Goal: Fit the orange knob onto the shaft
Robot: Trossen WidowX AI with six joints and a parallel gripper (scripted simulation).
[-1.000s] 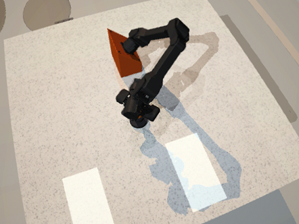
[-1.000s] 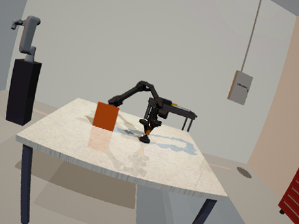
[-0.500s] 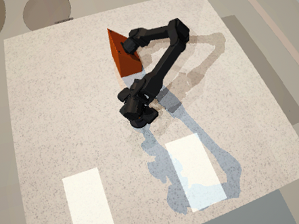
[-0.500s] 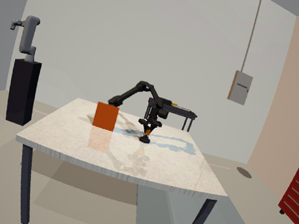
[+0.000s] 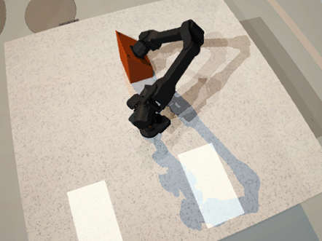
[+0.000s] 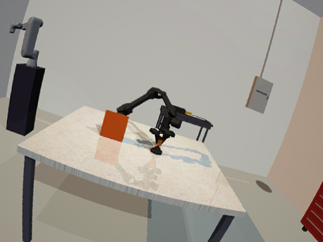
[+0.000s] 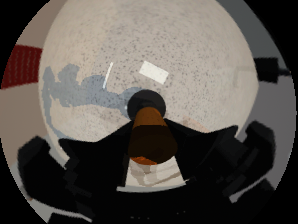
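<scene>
My gripper tip is 2 cm below the orange knob. From my gripper tip the other things lie so: dark round pedestal: 4 cm below.
</scene>
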